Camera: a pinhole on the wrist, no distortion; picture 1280 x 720 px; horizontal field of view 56.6 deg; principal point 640.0 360.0 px. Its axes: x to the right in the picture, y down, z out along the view. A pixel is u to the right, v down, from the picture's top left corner.
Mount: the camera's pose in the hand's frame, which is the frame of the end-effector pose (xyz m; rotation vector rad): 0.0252 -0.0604 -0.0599 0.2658 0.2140 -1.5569
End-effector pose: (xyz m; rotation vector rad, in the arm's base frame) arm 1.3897 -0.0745 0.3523 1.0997 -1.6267 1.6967
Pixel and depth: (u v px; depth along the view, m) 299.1 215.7 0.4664
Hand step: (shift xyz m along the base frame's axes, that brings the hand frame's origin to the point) 0.1648 -0.3983 -0.0264
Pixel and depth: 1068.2 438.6 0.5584
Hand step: 0.4041 -0.3589 0.2393
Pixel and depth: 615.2 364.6 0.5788
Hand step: 0.2743 -0.4590 0.0971
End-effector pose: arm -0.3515 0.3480 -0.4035 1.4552 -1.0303 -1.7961
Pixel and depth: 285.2 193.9 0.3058
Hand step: -0.2441 0.1074 -0.0165
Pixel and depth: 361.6 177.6 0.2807
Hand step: -0.2131 0.1094 -0.0343
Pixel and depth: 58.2 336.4 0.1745
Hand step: -0.1316 0.0291 -0.0220
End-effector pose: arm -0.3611 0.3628 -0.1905 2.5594 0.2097 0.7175
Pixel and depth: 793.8 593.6 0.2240
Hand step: 0.1265 0.0947 -0.1566
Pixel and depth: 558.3 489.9 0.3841
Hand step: 0.2088 0.0210 -0.2851
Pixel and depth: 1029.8 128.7 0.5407
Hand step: 0.1191 0.1589 -0.5313
